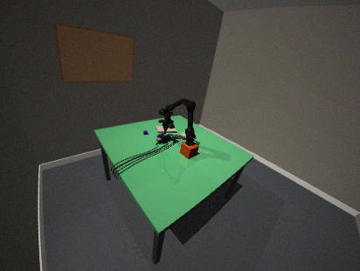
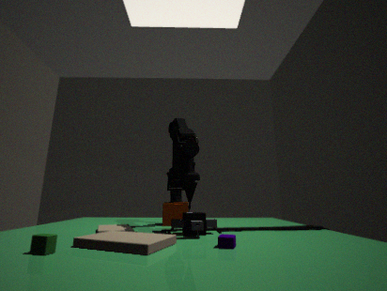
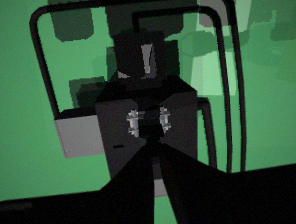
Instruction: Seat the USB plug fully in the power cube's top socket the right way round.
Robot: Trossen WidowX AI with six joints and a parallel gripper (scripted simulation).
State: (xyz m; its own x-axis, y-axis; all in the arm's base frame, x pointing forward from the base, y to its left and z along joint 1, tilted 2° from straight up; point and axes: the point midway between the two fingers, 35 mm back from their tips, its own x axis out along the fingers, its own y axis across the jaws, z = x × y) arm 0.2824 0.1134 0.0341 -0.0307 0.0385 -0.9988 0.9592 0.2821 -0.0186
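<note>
Right now my gripper tip is 1 cm above the dark USB plug. From my gripper tip the other things lie so: flat beige slab (23 cm ahead, 14 cm to the right, 10 cm below); then USB socket (5 cm below); then purple block (21 cm ahead, 14 cm to the left, 10 cm below).
</note>
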